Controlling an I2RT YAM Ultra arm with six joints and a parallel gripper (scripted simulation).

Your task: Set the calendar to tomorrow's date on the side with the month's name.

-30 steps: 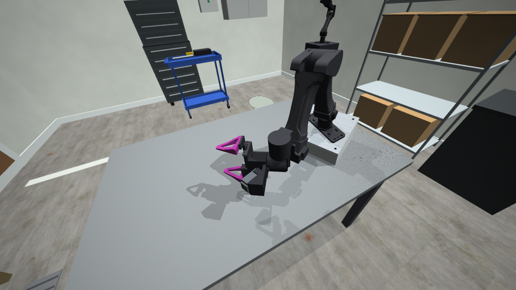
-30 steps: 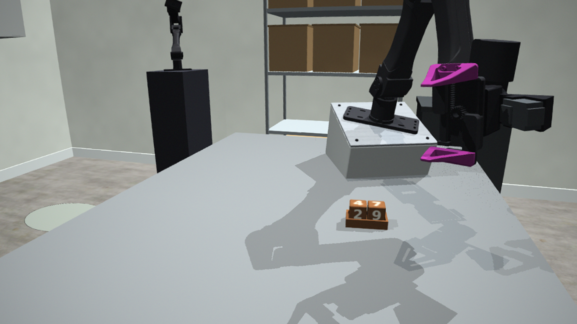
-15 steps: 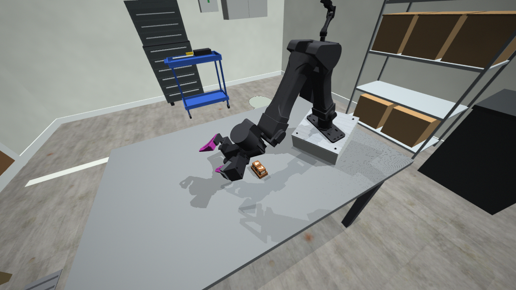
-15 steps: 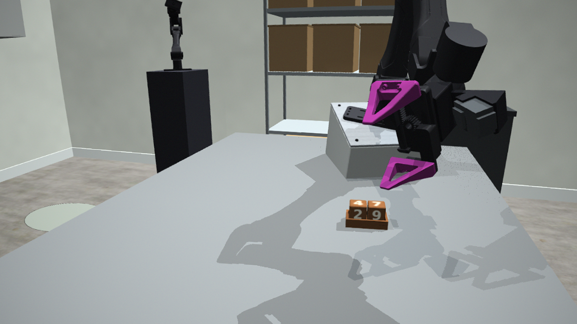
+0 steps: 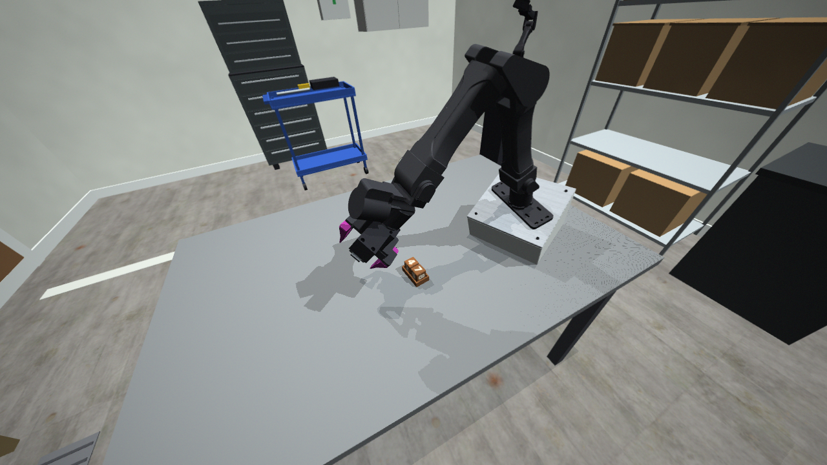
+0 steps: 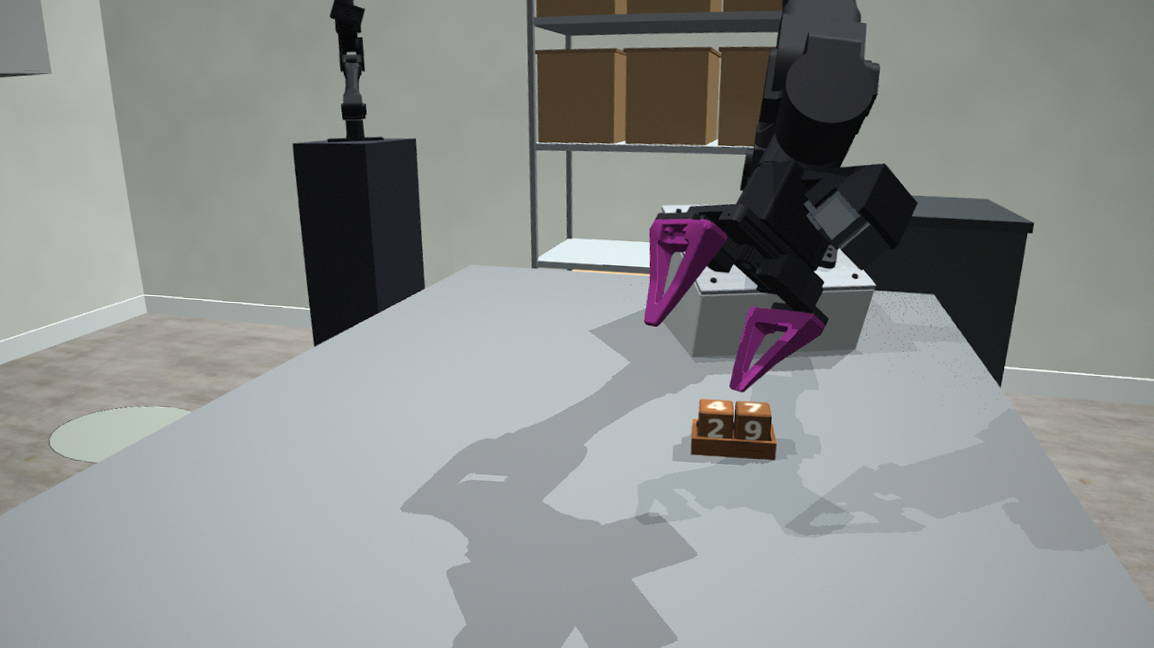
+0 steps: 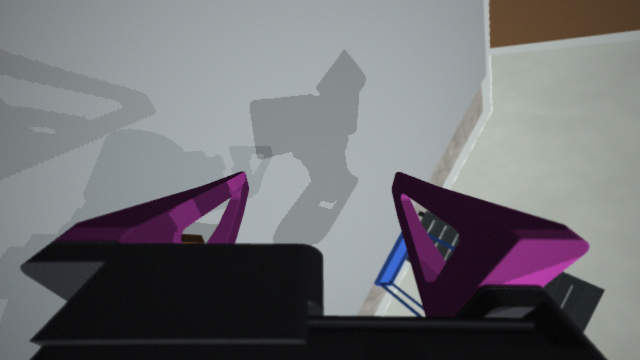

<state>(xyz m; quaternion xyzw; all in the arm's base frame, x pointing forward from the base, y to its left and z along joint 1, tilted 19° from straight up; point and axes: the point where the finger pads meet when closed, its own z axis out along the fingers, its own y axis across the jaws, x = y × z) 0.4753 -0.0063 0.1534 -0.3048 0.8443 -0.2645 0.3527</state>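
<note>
The brown wooden tray is 14 cm behind my hand, 1 cm to the left of it and 14 cm below it.
</note>
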